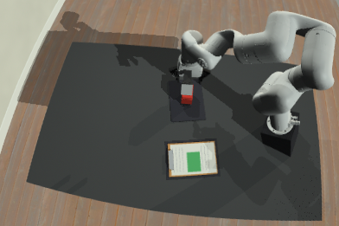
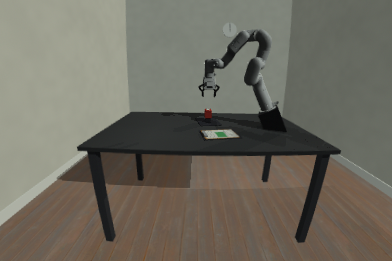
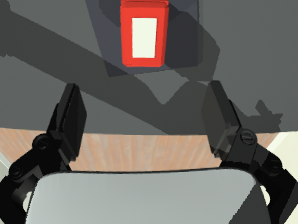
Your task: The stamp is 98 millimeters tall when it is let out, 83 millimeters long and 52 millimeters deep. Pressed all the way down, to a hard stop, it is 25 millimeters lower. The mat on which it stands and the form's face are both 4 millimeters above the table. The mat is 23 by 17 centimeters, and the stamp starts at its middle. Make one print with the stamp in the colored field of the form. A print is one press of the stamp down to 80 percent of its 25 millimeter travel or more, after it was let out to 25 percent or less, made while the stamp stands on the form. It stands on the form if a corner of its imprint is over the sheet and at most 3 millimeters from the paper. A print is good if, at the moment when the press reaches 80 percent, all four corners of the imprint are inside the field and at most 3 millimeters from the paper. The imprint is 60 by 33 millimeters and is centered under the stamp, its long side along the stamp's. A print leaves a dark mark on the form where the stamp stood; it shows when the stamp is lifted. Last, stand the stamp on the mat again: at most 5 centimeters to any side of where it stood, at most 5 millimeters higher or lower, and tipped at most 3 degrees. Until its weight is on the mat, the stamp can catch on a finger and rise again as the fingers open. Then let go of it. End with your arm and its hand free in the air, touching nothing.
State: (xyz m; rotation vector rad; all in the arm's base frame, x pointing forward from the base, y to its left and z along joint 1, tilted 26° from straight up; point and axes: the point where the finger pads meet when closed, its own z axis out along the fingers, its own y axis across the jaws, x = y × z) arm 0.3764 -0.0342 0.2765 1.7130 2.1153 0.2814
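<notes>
Now: the red stamp 10 mm to the right of my hand and 160 mm below it. The rest, counted from my hand: form (90 mm behind, 300 mm to the left, 210 mm below); dark mat (10 mm to the right, 210 mm below).
</notes>
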